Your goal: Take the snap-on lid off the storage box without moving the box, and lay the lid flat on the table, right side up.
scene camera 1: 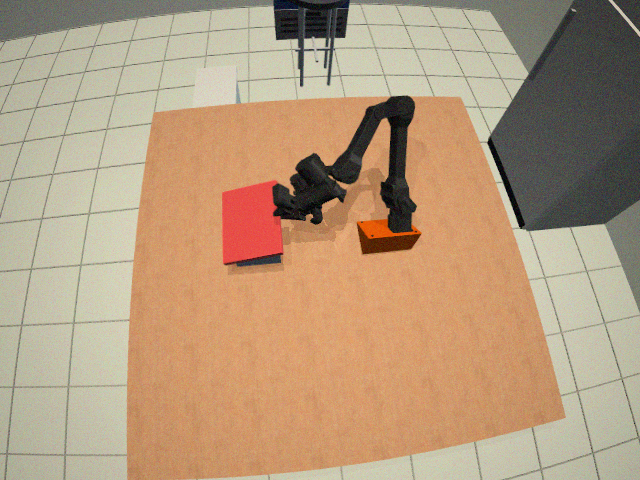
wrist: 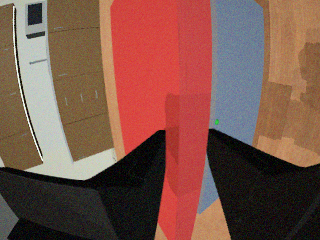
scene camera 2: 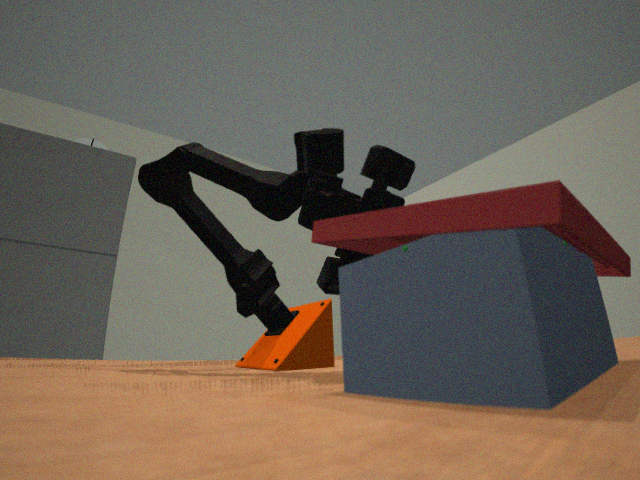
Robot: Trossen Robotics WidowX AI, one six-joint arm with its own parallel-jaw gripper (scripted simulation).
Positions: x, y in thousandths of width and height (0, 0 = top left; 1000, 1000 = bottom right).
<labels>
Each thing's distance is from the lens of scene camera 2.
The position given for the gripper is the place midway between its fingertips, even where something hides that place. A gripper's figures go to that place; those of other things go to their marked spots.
gripper (scene camera 2: 645, 528): 33 cm
red lid (scene camera 2: 862, 428): 15 cm
blue storage box (scene camera 2: 805, 664): 17 cm
</labels>
